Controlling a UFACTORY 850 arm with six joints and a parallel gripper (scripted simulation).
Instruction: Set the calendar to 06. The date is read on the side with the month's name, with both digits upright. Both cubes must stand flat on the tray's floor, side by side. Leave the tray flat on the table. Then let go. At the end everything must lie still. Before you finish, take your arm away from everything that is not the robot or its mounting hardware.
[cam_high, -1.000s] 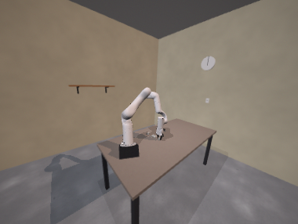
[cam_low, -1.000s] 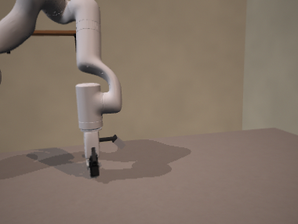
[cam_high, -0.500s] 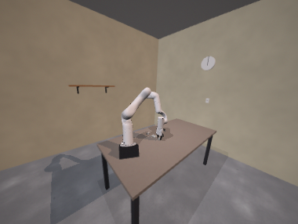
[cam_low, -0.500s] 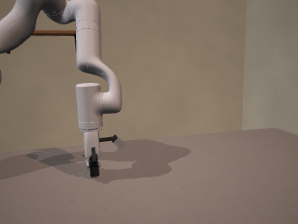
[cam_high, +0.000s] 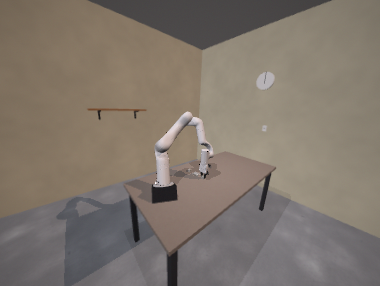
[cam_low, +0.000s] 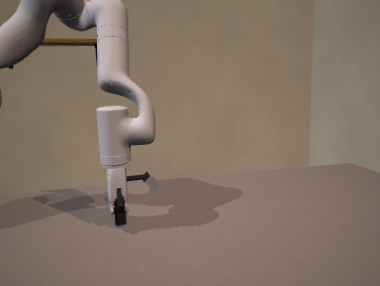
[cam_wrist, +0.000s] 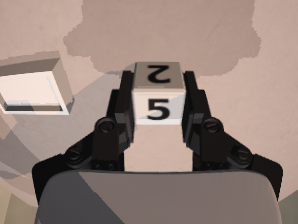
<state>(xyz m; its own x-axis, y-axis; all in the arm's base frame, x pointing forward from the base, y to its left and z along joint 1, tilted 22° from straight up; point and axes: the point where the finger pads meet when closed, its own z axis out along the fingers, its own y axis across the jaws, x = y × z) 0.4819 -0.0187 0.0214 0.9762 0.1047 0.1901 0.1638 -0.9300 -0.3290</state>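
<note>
Now: the white number cube 1 cm below my hand. The rest, counted from my hand: white calendar tray (2 cm behind, 11 cm to the left, 2 cm below).
</note>
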